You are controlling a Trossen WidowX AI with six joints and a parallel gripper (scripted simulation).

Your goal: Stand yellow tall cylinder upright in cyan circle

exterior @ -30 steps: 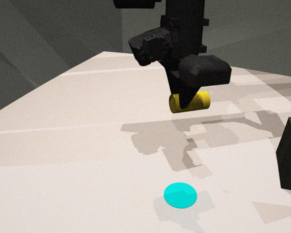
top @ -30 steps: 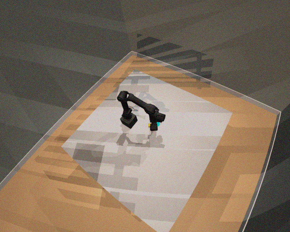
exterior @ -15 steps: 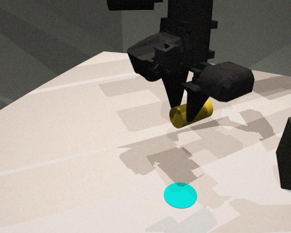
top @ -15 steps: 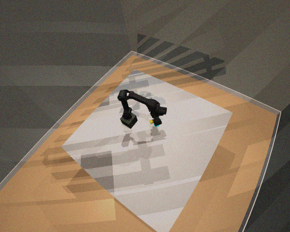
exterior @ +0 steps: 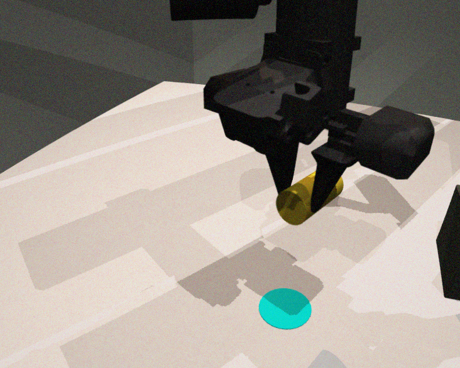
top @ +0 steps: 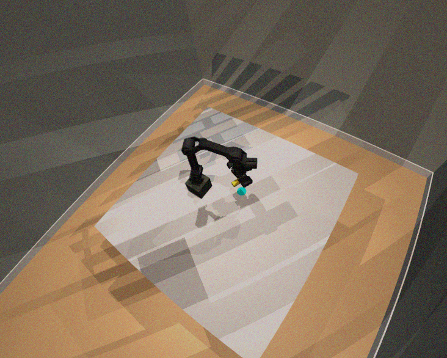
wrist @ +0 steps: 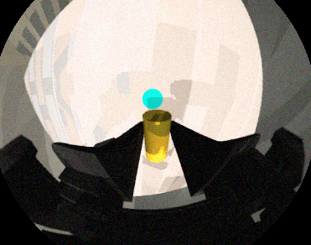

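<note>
Now: gripper tip 140 mm above the cyan circle. The rest, counted from my gripper tip: yellow tall cylinder 20 mm to the right, 10 mm behind.
</note>
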